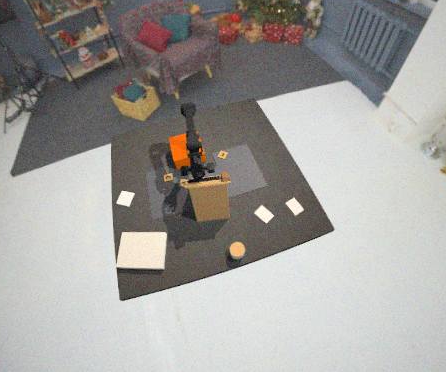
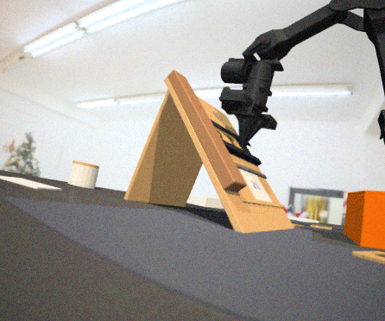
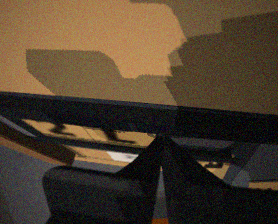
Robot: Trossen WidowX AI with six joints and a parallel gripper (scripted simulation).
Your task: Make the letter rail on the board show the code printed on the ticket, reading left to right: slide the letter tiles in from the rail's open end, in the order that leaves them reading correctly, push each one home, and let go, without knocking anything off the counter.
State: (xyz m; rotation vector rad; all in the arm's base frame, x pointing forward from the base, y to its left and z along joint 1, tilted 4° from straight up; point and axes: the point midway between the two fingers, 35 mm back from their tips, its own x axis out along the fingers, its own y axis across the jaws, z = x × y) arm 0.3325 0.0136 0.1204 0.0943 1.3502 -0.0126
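The white ticket is 90 mm below my gripper tip, 60 mm behind it and 30 mm to the left of it. From my gripper tip the other things lie so: small cylinder (420 mm ahead, 140 mm to the left, 130 mm below).
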